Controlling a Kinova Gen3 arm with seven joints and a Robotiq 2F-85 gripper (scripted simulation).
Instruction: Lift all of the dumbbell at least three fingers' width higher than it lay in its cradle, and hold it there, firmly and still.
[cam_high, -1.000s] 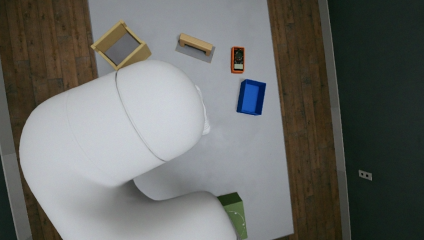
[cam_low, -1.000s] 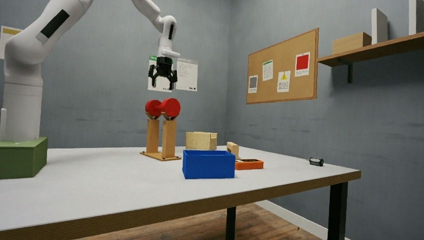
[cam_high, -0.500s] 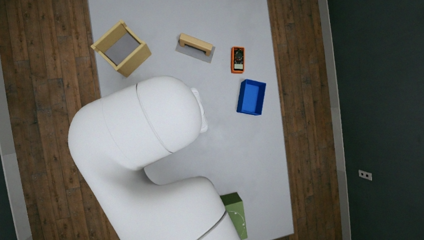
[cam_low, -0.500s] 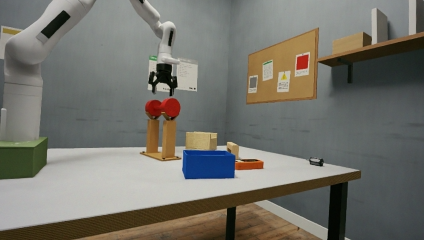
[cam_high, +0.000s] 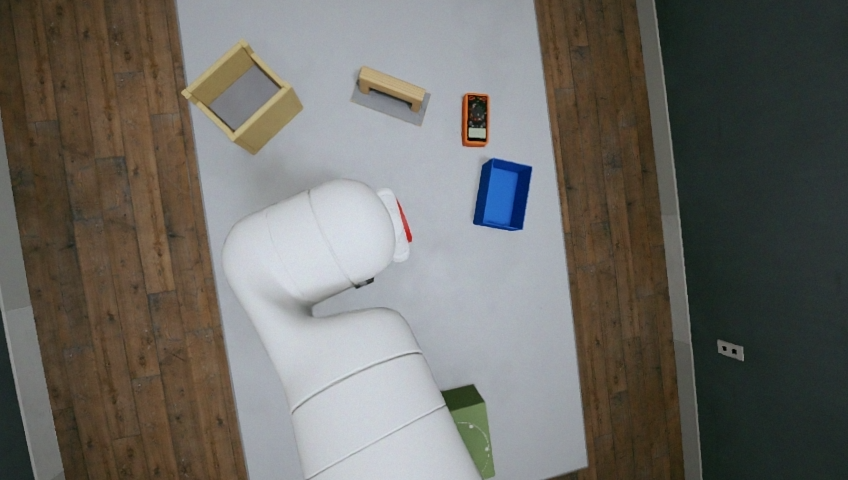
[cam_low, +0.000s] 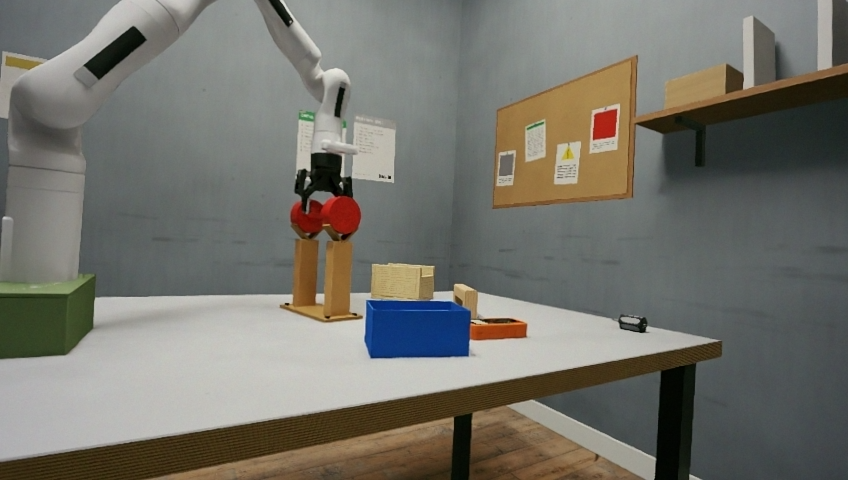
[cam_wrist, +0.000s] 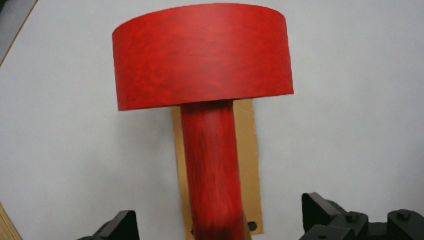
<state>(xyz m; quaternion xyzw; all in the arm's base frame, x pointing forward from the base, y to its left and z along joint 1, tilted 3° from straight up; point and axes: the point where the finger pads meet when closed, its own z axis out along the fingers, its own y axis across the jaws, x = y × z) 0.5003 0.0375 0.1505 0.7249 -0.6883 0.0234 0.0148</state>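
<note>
The red dumbbell lies 1 cm below my hand. Round my hand: wooden box (36 cm ahead, 19 cm below, 13 cm to the left); orange multimeter (38 cm to the right, 23 cm below, 20 cm ahead); cradle (14 cm below).
</note>
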